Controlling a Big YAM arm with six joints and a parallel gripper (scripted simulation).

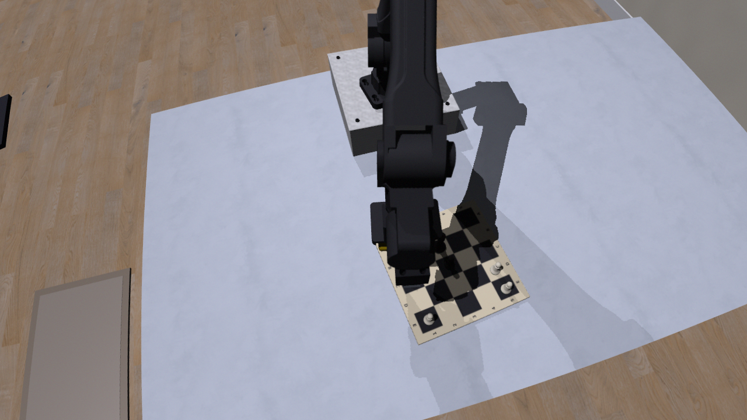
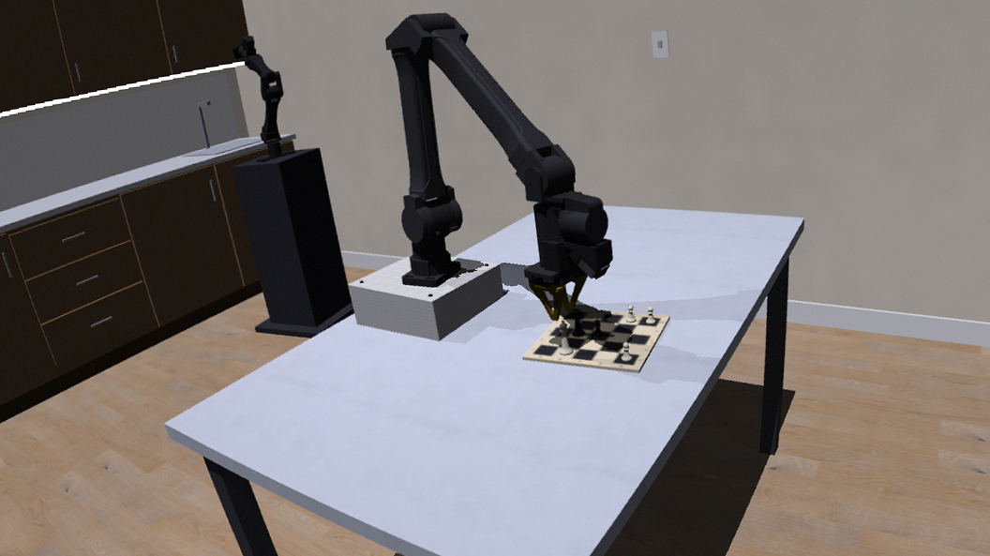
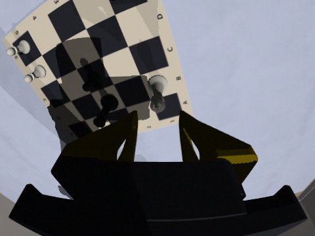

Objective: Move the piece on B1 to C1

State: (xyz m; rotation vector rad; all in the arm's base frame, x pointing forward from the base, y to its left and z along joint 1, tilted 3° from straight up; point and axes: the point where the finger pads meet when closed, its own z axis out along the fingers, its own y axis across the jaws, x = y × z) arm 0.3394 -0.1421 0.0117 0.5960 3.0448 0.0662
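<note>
My gripper is now 50 mm above the tall white piece. Round my hand: black piece (80 mm to the left, 60 mm below); then chessboard (40 mm ahead, 70 mm to the left, 80 mm below).
</note>
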